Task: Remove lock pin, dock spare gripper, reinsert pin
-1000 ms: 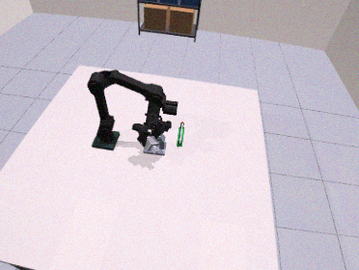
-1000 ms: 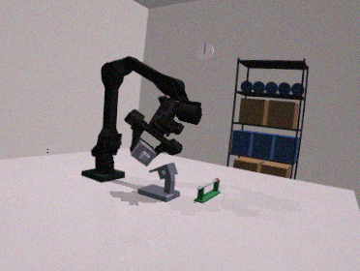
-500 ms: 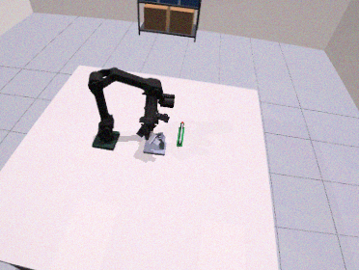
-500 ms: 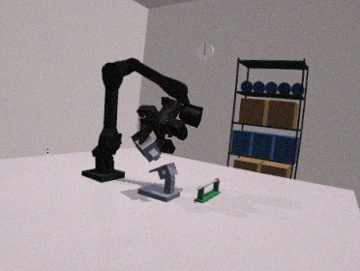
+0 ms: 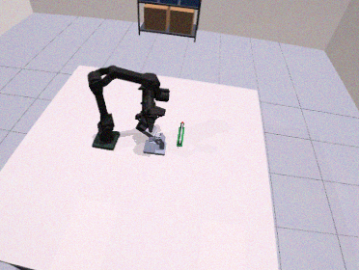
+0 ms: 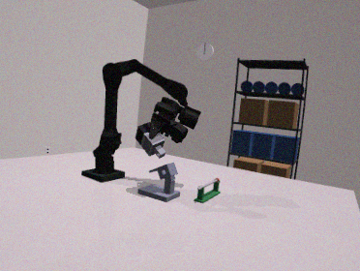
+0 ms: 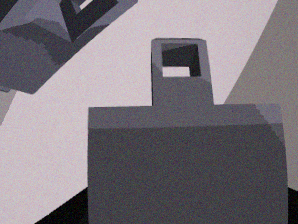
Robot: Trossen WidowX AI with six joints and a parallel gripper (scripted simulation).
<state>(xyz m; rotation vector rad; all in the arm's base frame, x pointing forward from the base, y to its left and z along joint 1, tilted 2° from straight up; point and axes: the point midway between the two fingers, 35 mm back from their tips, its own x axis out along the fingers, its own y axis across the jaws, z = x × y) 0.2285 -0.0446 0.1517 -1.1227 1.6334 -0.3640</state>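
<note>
Right now my gripper tip is 17 cm short of the green cradle, 12 cm to the right of it and 14 cm above it. The rest, counted from my gripper tip: grey mount (4 cm ahead, 4 cm to the left, 11 cm below); spare gripper (1 cm to the left, 1 cm above).
</note>
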